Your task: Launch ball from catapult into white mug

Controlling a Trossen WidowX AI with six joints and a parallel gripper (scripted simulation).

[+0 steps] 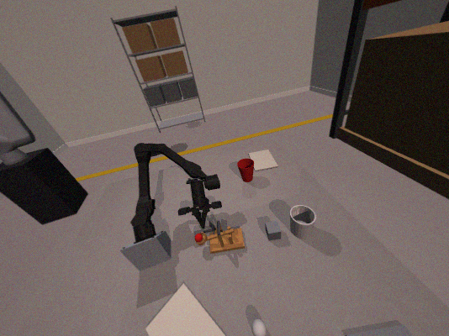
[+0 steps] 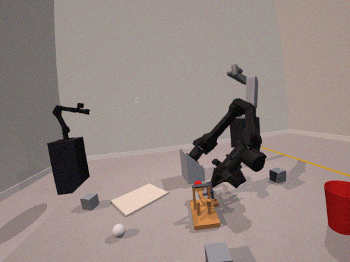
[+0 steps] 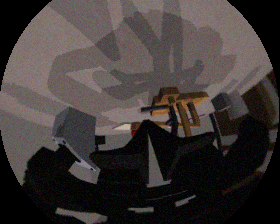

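Right now the red ball is 30 mm behind my gripper tip, 40 mm to the right of it and 10 mm above it. Also, from my gripper tip: orange wooden catapult (50 mm ahead, 40 mm to the right); then white ball (90 mm ahead, 350 mm to the right, 30 mm below); then red cup (310 mm ahead, 260 mm to the left, 20 mm below).
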